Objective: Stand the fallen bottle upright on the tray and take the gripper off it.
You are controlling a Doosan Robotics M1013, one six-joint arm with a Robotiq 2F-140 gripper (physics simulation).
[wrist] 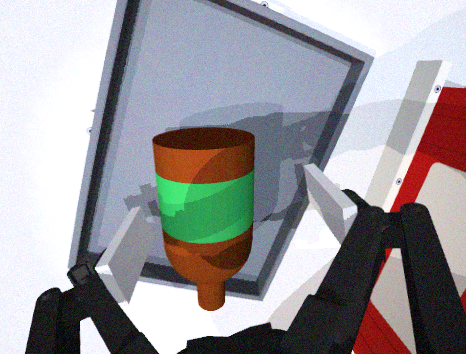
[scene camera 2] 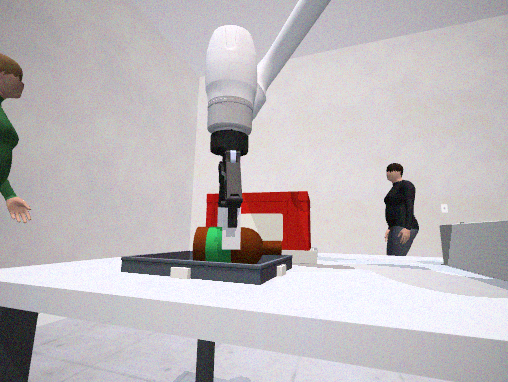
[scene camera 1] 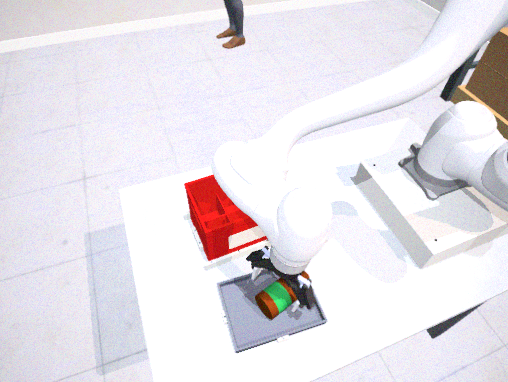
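Where they show: gripper, fingertip midpoint: (wrist: pixel 225 203) (scene camera 2: pixel 226 243) (scene camera 1: pixel 275 291); arm's base, link origin: (scene camera 1: pixel 434 173).
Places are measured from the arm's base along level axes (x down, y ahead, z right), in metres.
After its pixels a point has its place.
Note:
A brown bottle with a green band (scene camera 1: pixel 277 296) {x 0.029, y 0.663, z -0.199 m} (scene camera 2: pixel 214 245) {x 0.060, y 0.654, z -0.225 m} (wrist: pixel 205 205) {x 0.028, y 0.664, z -0.193 m} lies on its side on the grey tray (scene camera 1: pixel 240 325) {x 0.102, y 0.769, z -0.213 m} (scene camera 2: pixel 225 273) {x 0.095, y 0.604, z -0.285 m} (wrist: pixel 225 60) {x 0.101, y 0.758, z -0.196 m}. Its neck reaches over the tray's rim in the wrist view. My gripper (scene camera 1: pixel 276 290) {x 0.059, y 0.655, z -0.172 m} (scene camera 2: pixel 231 240) {x 0.059, y 0.655, z -0.172 m} (wrist: pixel 225 203) {x 0.059, y 0.655, z -0.172 m} is open and points down over the bottle, with one finger on each side of the body. In the wrist view there is a gap between each pad and the bottle. In scene camera 2 the near finger hides part of the bottle around the green band.
A red crate with compartments (scene camera 1: pixel 217 242) {x -0.002, y 0.765, z -0.010 m} (scene camera 2: pixel 300 220) {x 0.005, y 0.539, z 0.005 m} (wrist: pixel 447 125) {x 0.059, y 0.762, z -0.010 m} stands close beside the tray, partly hidden by the arm in scene camera 1. A pale low-walled box (scene camera 1: pixel 395 215) {x 0.042, y 0.203, z -0.079 m} (scene camera 2: pixel 475 247) {x 0.058, y 0.203, z -0.022 m} stands further right by the arm's base. Two people show in scene camera 2.

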